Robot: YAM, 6 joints.
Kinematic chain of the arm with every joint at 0, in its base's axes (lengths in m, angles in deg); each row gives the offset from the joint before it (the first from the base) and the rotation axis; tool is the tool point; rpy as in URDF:
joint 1: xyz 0 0 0.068 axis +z
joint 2: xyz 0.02 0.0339 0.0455 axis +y
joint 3: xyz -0.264 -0.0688 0 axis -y
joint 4: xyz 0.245 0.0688 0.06 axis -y
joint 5: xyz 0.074 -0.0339 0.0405 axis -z
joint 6: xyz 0.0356 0 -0.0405 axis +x
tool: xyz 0 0 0 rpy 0 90 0
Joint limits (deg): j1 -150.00..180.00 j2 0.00..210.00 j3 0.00..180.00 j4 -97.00..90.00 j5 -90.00..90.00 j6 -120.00..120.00
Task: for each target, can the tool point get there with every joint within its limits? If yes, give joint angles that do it. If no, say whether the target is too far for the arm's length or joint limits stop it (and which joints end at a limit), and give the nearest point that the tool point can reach.
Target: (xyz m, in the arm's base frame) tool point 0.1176 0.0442 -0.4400
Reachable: no: joint limits stop it (at a limit: joint 2) | nearest point 0.1379 0.0518 -0.3659 | short by 0.077 m
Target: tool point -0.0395 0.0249 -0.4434
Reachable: no: joint limits stop it (at a limit: joint 2) | nearest point -0.0789 0.0498 -0.3453 | short by 0.109 m
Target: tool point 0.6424 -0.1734 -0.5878
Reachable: no: too far | nearest point 0.4464 -0.1205 -0.3105 | short by 0.344 m
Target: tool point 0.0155 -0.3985 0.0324
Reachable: yes | joints -86.06 137.66 86.62 -48.18 19.61 -47.48
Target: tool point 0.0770 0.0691 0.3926
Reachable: yes | joints 43.26 25.74 36.43 22.55 3.99 19.56
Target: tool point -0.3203 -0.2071 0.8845
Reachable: no: too far | nearest point -0.2399 -0.1551 0.6802 | short by 0.226 m
